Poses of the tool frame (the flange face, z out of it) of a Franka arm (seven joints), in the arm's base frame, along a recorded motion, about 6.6 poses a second.
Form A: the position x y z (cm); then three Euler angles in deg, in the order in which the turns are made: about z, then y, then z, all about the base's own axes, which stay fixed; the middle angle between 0 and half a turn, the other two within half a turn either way.
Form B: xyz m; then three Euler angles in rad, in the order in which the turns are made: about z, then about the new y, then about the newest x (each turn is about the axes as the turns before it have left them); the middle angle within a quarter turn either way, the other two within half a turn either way. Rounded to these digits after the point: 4 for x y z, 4 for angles.
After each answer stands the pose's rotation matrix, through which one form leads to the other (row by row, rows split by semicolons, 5 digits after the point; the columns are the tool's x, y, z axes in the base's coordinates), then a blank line. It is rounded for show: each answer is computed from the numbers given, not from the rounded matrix.
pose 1, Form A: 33.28, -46.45, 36.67, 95.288, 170.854, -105.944
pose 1, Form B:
0.3328, -0.4645, 0.3667, -0.3694, -0.0146, 2.9826
0.93244 -0.35867 -0.04366; -0.36102 -0.91995 -0.15284; 0.01465 0.15827 -0.98729

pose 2, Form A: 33.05, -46.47, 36.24, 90.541, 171.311, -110.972
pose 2, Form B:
0.3305, -0.4647, 0.3624, -0.3754, -0.0014, 2.9899
0.93037 -0.36260 -0.05407; -0.36661 -0.91962 -0.14106; 0.00143 0.15106 -0.98852

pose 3, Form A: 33.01, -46.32, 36.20, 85.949, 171.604, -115.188
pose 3, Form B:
0.3301, -0.4632, 0.3620, -0.3697, 0.0103, 2.9954
0.93240 -0.35605 -0.06214; -0.36128 -0.92305 -0.13213; -0.01032 0.14565 -0.98928

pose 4, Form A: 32.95, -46.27, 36.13, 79.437, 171.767, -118.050
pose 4, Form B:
0.3295, -0.4627, 0.3613, -0.3071, 0.0263, 3.0003
0.95290 -0.29573 -0.06734; -0.30216 -0.94484 -0.12638; -0.02625 0.14077 -0.98969

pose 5, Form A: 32.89, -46.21, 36.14, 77.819, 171.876, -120.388
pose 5, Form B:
0.3289, -0.4621, 0.3614, -0.3198, 0.0298, 3.0030
0.94886 -0.30749 -0.07149; -0.31428 -0.94147 -0.12190; -0.02982 0.13813 -0.98996

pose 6, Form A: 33.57, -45.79, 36.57, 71.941, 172.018, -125.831
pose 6, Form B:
0.3357, -0.4579, 0.3657, -0.3130, 0.0431, 3.0091
0.95052 -0.29984 -0.08129; -0.30766 -0.94481 -0.11258; -0.04305 0.13202 -0.99031

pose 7, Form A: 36.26, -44.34, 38.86, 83.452, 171.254, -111.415
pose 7, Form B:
0.3626, -0.4434, 0.3886, -0.2608, 0.0173, 2.9899
0.96604 -0.25236 -0.05552; -0.25781 -0.95577 -0.14156; -0.01734 0.15106 -0.98837

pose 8, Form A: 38.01, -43.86, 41.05, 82.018, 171.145, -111.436
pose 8, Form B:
0.3801, -0.4386, 0.4105, -0.2365, 0.0214, 2.9885
0.97195 -0.22835 -0.05626; -0.23421 -0.96157 -0.14329; -0.02138 0.15244 -0.98808

